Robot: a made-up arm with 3 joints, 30 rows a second.
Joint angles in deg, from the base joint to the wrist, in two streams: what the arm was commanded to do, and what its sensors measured. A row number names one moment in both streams.
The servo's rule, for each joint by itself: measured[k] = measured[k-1] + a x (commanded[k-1-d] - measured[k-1]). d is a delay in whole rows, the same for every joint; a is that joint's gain. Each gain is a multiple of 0.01, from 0.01 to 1. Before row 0 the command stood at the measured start. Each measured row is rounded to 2 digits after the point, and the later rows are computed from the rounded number. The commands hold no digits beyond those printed.
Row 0, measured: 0.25 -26.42 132.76
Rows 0 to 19, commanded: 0.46 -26.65 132.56; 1.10 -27.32 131.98; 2.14 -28.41 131.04; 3.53 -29.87 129.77; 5.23 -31.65 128.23; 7.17 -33.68 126.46; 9.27 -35.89 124.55; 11.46 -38.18 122.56; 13.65 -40.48 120.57; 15.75 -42.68 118.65; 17.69 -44.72 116.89; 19.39 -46.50 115.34; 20.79 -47.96 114.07; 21.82 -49.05 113.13; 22.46 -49.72 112.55; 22.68 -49.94 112.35; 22.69 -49.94 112.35; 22.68 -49.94 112.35; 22.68 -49.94 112.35; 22.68 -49.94 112.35
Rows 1 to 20, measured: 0.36 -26.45 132.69; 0.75 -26.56 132.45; 1.49 -26.80 131.97; 2.57 -27.20 131.22; 3.98 -27.78 130.20; 5.67 -28.55 128.93; 7.58 -29.50 127.44; 9.64 -30.63 125.78; 11.77 -31.91 124.01; 13.88 -33.31 122.19; 15.90 -34.79 120.39; 17.75 -36.31 118.67; 19.36 -37.82 117.11; 20.66 -39.28 115.76; 21.61 -40.64 114.67; 22.18 -41.85 113.88; 22.45 -42.90 113.36; 22.57 -43.82 113.02; 22.63 -44.62 112.79; 22.66 -45.31 112.64
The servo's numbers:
d 0
a 0.53 0.13 0.34

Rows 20 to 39, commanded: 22.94 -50.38 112.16; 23.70 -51.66 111.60; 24.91 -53.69 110.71; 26.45 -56.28 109.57; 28.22 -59.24 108.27; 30.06 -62.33 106.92; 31.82 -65.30 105.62; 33.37 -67.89 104.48; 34.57 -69.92 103.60; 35.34 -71.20 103.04; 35.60 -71.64 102.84; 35.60 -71.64 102.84; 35.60 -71.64 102.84; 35.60 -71.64 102.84; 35.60 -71.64 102.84; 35.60 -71.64 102.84; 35.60 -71.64 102.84; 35.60 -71.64 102.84; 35.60 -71.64 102.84; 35.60 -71.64 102.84
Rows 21 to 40, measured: 22.81 -45.97 112.48; 23.28 -46.71 112.18; 24.14 -47.62 111.68; 25.36 -48.75 110.96; 26.88 -50.11 110.05; 28.57 -51.70 108.99; 30.29 -53.47 107.84; 31.92 -55.34 106.70; 33.32 -57.24 105.65; 34.39 -59.05 104.76; 35.03 -60.69 104.11; 35.33 -62.11 103.68; 35.47 -63.35 103.39; 35.54 -64.43 103.20; 35.57 -65.37 103.08; 35.59 -66.19 103.00; 35.60 -66.90 102.95; 35.60 -67.52 102.91; 35.60 -68.06 102.89; 35.60 -68.53 102.87
